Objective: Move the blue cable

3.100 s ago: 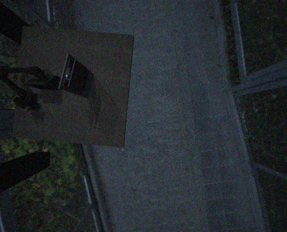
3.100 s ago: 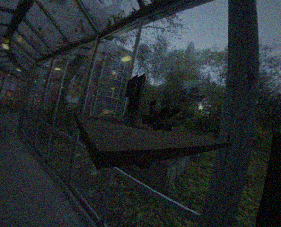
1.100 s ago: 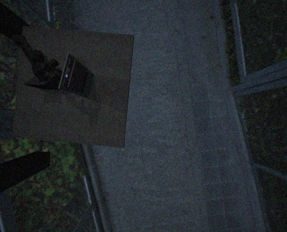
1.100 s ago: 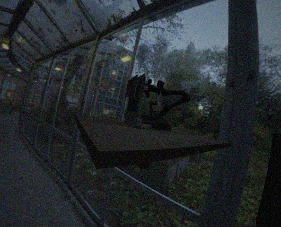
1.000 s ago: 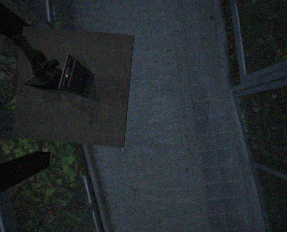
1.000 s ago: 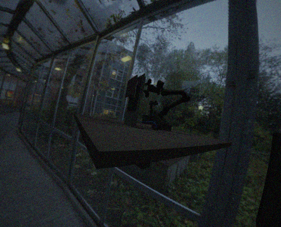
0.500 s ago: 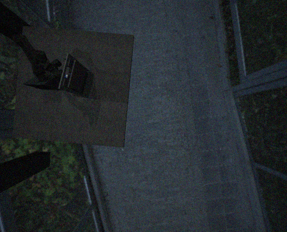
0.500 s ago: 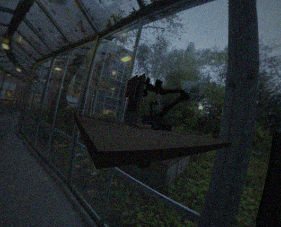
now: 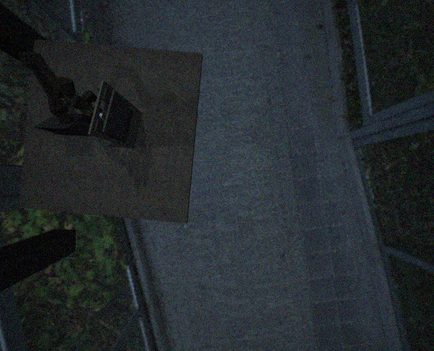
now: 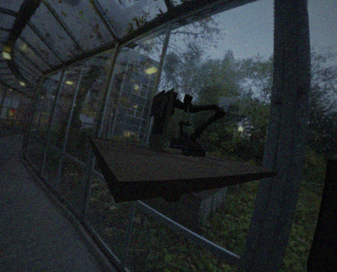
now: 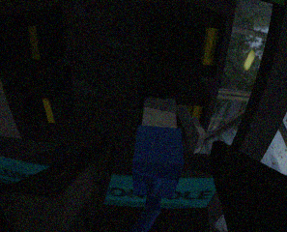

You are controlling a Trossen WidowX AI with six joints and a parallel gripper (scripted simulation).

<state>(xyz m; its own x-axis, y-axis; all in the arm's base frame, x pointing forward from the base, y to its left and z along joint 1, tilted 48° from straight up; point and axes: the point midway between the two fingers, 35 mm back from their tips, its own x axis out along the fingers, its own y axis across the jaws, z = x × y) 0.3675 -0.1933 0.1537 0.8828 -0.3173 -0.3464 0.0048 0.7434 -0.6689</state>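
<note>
Right now the blue plug is 2 cm ahead of my gripper tip and 1 cm above it.
</note>
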